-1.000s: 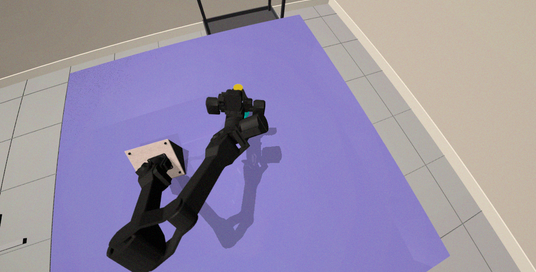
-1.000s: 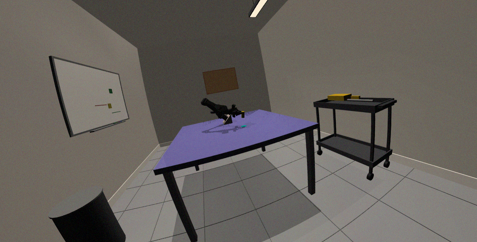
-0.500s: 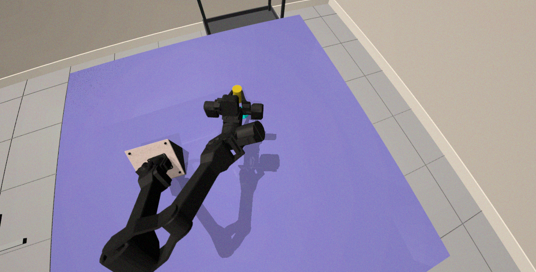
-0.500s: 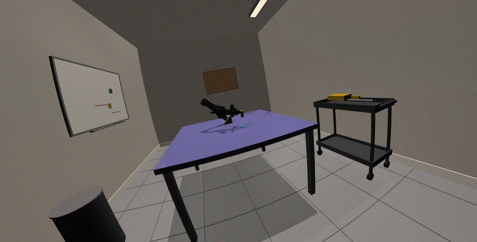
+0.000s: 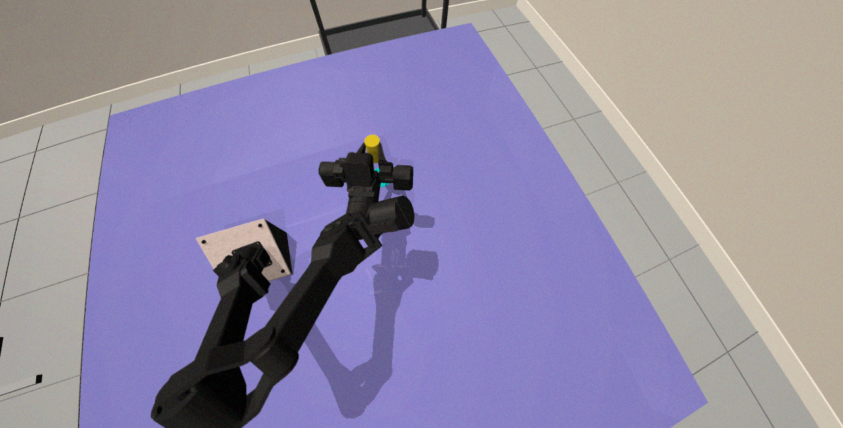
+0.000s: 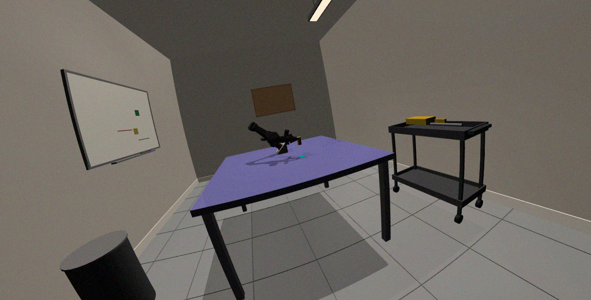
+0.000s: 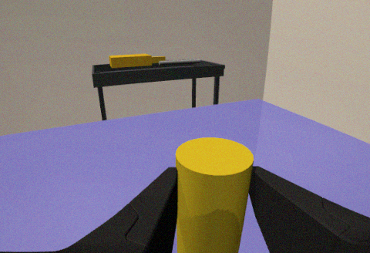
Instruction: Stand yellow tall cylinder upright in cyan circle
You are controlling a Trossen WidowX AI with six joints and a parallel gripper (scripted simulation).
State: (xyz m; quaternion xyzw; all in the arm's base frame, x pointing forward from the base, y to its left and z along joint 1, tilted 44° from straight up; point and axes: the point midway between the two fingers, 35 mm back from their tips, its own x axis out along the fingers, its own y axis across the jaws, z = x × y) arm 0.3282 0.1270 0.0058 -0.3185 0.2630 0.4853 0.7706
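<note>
The cyan circle is 160 mm below my gripper tip. Round my gripper tip: yellow tall cylinder: 20 mm below.
</note>
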